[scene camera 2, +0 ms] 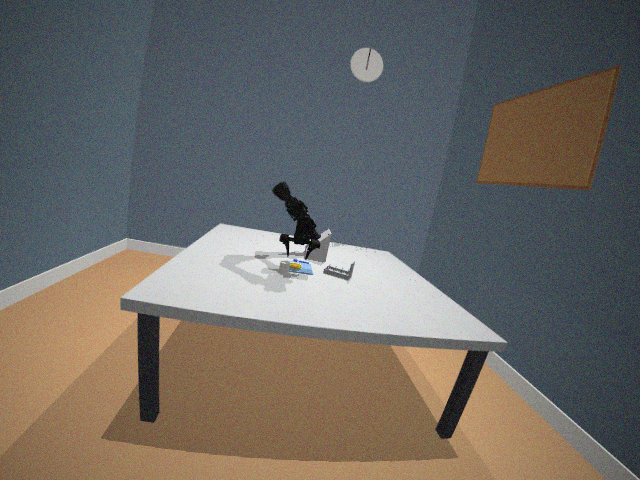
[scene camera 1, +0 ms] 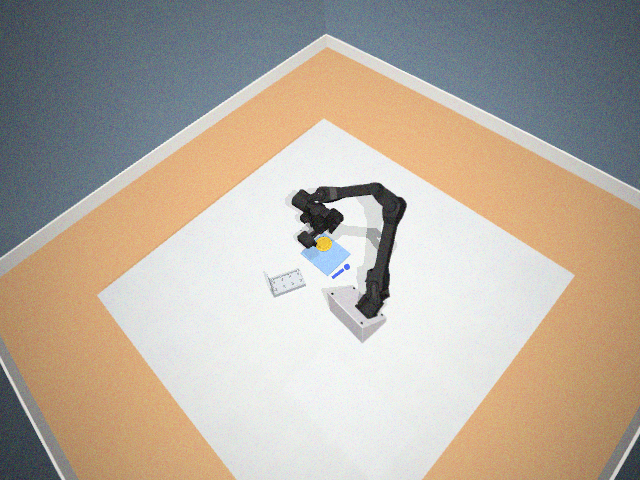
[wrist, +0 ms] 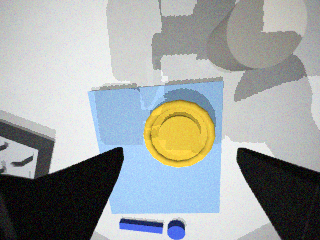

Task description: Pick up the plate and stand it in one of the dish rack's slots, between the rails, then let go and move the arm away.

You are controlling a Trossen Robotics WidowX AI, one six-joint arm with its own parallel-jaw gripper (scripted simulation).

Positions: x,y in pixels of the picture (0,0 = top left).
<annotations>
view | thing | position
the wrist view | my gripper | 178,153
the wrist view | yellow plate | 179,133
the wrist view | light blue mat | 145,185
</annotations>
